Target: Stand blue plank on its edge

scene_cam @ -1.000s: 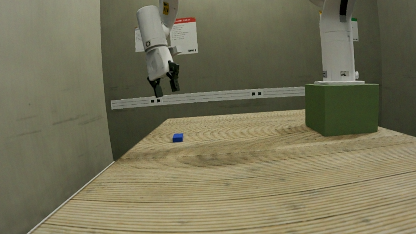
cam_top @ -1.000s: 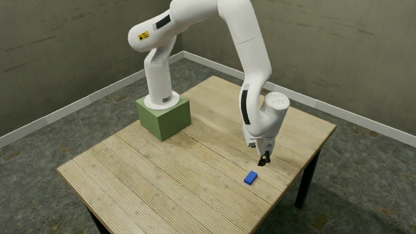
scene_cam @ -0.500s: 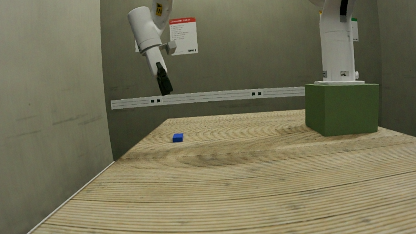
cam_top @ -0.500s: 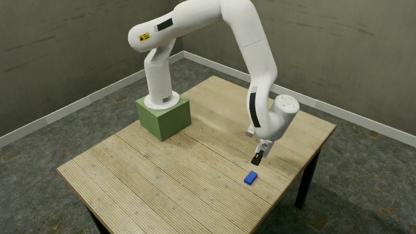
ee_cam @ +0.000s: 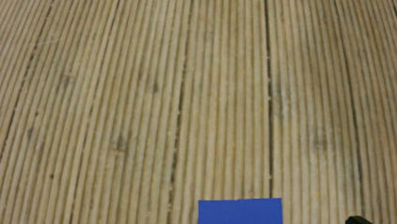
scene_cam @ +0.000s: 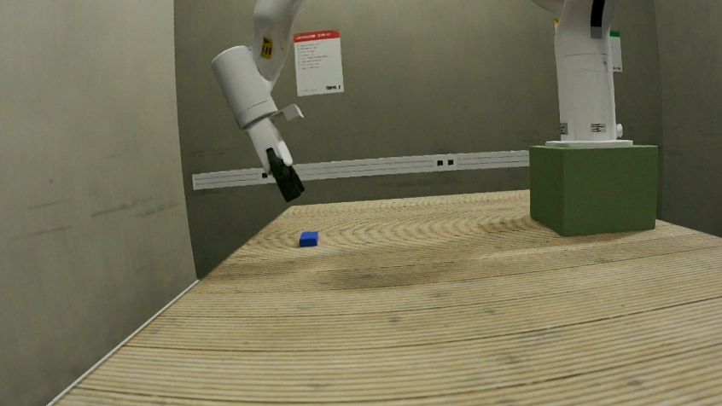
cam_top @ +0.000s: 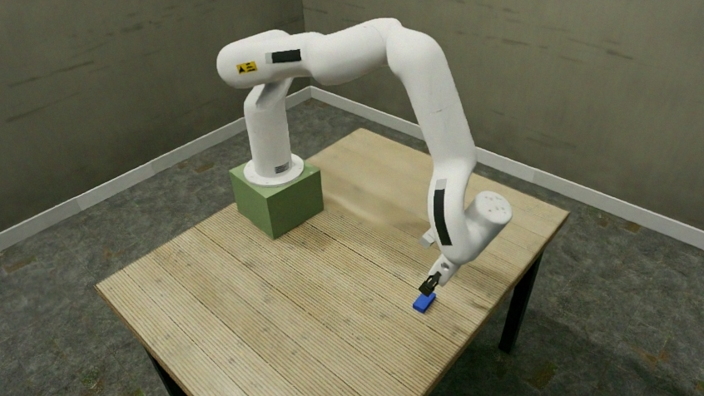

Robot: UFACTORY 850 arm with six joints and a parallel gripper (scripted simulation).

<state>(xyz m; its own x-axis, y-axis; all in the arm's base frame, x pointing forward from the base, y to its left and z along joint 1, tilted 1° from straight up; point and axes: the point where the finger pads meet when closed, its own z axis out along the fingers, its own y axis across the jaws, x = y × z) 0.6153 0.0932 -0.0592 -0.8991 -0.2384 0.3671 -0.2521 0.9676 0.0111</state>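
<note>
Right now my hand is 2 cm past the blue plank, 1 cm to the left of it and 10 cm above it.
</note>
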